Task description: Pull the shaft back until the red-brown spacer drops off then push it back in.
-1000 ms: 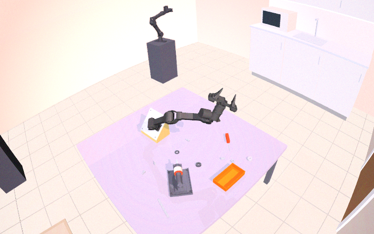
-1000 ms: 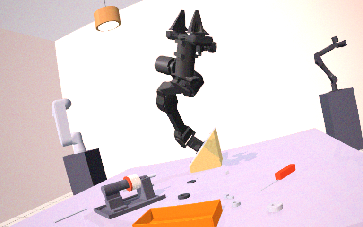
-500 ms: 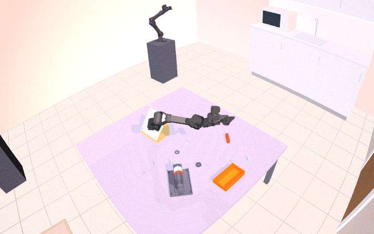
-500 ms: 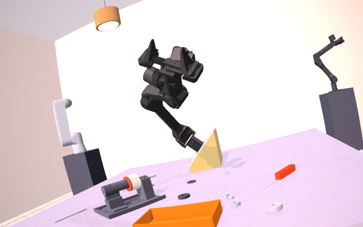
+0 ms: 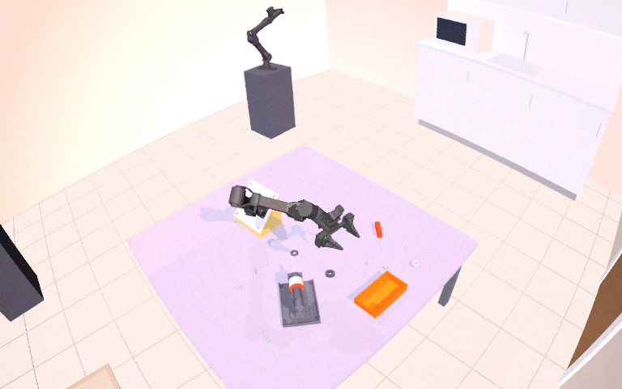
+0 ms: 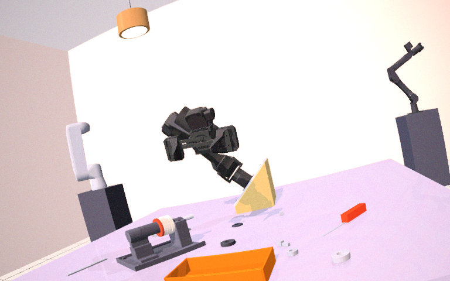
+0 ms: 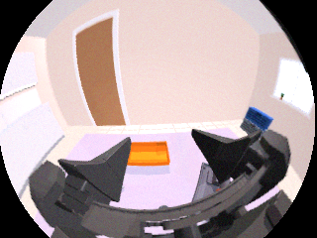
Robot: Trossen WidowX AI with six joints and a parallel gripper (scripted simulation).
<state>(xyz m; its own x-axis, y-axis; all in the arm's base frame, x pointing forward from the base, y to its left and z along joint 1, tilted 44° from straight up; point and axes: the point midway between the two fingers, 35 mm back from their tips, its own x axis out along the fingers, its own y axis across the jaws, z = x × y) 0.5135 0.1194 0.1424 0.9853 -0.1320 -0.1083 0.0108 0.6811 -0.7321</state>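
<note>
Right now my gripper tip is 180 mm above the pale shaft, 160 mm to the left of it and 150 mm past it. Round my gripper tip: orange tray: 250 mm below, 130 mm ahead, 40 mm to the left; dark fixture: 210 mm to the right, 210 mm below, 90 mm behind; red-brown spacer: 190 mm to the right, 180 mm below, 110 mm behind.
</note>
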